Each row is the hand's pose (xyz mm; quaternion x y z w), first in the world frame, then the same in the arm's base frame.
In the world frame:
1: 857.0 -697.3 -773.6 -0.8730 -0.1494 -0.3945 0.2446
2: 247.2 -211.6 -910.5 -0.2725 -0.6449 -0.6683 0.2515
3: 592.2 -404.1 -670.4 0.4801 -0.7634 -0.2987 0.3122
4: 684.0 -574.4 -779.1 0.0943 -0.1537 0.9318 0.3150
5: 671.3 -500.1 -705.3 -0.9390 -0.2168 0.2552 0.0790
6: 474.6 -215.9 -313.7 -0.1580 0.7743 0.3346 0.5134
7: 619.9 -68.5 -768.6 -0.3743 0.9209 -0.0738 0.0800
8: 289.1 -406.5 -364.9 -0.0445 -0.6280 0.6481 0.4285
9: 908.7 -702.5 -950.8 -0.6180 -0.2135 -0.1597 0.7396
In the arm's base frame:
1: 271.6 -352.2 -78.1 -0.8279 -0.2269 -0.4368 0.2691
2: -378.4 43.1 -296.4 -0.1747 -0.6737 -0.6706 0.2565
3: -45.3 -103.4 -11.4 0.5573 -0.7435 -0.2468 0.2752
4: 84.8 -255.6 -107.1 0.0425 -0.1756 0.9555 0.2332
5: 51.2 -186.0 -35.4 -0.9353 -0.2925 0.1922 0.0523
6: -237.5 56.1 326.4 -0.2334 0.7199 0.3660 0.5415
7: -54.2 235.1 -102.7 -0.4344 0.8835 -0.0862 0.1526
8: -383.9 -158.1 248.5 -0.0398 -0.6633 0.6680 0.3349
9: 347.5 -345.1 -246.3 -0.5818 -0.3084 -0.1494 0.7376

